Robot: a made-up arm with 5 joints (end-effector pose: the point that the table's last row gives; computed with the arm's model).
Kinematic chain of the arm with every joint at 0, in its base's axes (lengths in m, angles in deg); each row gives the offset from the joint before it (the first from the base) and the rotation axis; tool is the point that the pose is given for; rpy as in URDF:
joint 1: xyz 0.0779 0 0.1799 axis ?
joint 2: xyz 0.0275 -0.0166 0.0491 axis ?
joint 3: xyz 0.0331 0 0.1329 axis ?
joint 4: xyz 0.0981 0 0.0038 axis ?
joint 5: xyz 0.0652 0.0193 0 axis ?
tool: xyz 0 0 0 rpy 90 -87.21 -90
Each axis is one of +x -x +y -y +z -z.
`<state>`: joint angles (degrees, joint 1 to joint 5).
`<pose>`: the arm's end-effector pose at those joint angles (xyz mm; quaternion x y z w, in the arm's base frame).
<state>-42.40 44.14 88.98 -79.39 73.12</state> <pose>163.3 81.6 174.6 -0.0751 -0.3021 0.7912 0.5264</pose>
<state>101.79 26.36 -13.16 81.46 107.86</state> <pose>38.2 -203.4 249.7 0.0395 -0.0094 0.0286 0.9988</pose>
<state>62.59 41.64 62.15 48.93 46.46</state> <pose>109.3 -54.6 180.3 0.4163 0.3122 -0.1403 0.8423</pose>
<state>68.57 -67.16 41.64 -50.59 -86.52</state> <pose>87.9 -18.0 420.1 0.1787 -0.9764 -0.1187 0.0232</pose>
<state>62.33 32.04 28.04 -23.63 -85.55</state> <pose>187.4 -203.1 202.2 0.1014 -0.4389 -0.8637 0.2260</pose>
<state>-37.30 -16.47 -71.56 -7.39 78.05</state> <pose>88.2 11.2 528.9 0.3249 0.9446 0.0393 0.0262</pose>
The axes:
joint 1: -z
joint 2: +y
joint 3: +y
joint 4: +y
joint 5: -x

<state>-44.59 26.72 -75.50 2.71 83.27</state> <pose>235.4 159.1 456.1 -0.2857 -0.8823 0.3319 0.1725</pose>
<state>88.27 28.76 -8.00 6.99 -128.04</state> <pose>88.8 -271.0 268.0 -0.1876 0.4817 0.8067 0.2865</pose>
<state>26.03 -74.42 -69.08 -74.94 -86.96</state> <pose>-122.0 100.6 311.3 -0.2296 0.3694 -0.7627 0.4786</pose>
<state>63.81 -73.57 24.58 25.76 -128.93</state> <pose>93.9 -26.5 400.6 -0.4664 0.6926 0.5452 0.0743</pose>
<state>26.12 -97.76 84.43 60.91 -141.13</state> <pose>105.9 -10.7 222.0 0.3098 -0.1869 -0.9287 0.0809</pose>
